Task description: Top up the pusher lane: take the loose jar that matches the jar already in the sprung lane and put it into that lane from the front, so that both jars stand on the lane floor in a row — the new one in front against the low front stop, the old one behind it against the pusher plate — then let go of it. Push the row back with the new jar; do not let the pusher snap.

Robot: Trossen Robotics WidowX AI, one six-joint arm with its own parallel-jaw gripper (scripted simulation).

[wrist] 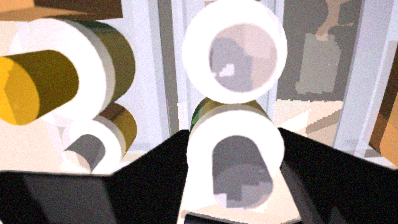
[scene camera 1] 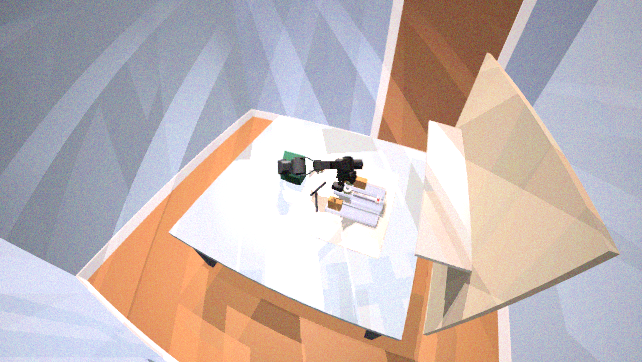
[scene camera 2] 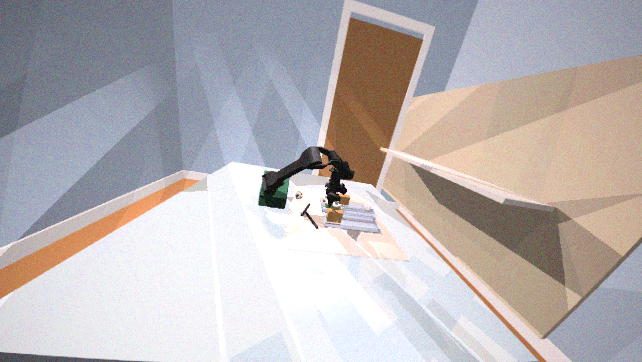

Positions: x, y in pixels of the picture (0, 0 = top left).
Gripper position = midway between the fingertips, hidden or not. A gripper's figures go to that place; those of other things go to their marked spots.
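My gripper [wrist: 231, 136], 11 cm from the lens. Grey-lidded jar [wrist: 98, 146], 12 cm from the lens.
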